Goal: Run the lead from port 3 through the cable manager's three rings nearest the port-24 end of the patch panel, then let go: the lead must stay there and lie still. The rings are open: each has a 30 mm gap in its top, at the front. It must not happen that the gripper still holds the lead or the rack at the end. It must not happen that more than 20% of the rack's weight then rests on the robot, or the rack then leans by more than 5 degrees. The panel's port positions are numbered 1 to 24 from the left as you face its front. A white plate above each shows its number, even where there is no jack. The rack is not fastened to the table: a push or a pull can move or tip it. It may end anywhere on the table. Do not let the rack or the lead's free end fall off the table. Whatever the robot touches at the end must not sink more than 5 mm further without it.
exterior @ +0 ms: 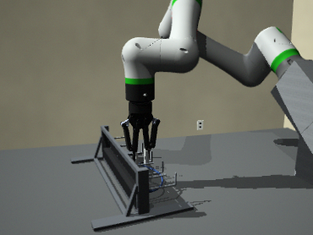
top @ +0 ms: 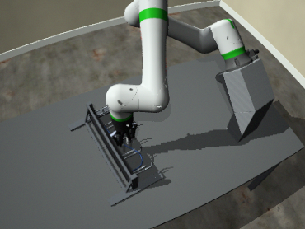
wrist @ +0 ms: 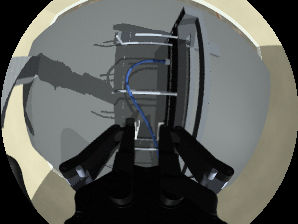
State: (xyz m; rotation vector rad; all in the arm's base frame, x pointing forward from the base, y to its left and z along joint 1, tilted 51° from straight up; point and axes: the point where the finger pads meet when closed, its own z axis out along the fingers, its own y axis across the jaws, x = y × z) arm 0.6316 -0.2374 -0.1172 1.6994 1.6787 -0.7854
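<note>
Now: hand 6 cm short of the rack, 5 cm to the left of it and 2 cm above it.
</note>
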